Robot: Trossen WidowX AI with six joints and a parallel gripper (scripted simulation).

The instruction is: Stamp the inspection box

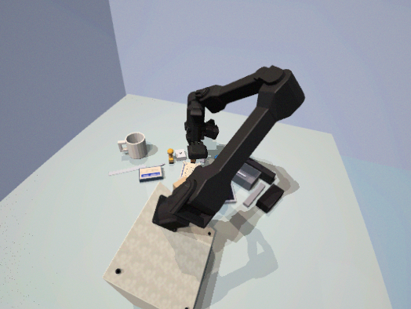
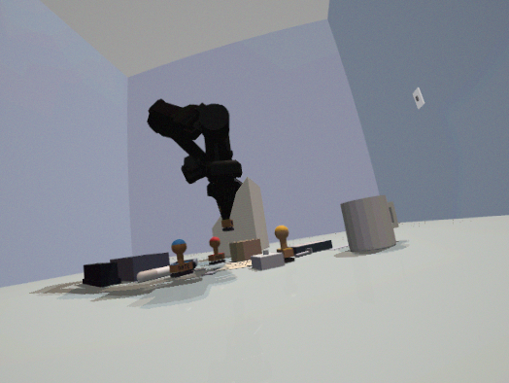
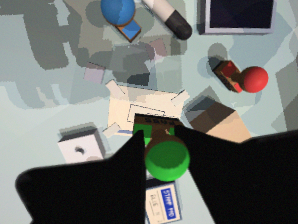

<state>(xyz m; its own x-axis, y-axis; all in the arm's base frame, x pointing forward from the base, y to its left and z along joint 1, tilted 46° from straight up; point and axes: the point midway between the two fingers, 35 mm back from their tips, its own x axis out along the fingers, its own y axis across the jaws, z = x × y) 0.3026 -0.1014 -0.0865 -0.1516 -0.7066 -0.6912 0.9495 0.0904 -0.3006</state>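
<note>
The card lies 20 mm to the left of my gripper tip and 100 mm below it. Round my gripper tip: blue-knobbed stamp: 50 mm ahead, 90 mm to the right, 70 mm below; cardboard box: 100 mm behind, 20 mm to the left, 70 mm below; green-knobbed stamp: right at my gripper tip.
</note>
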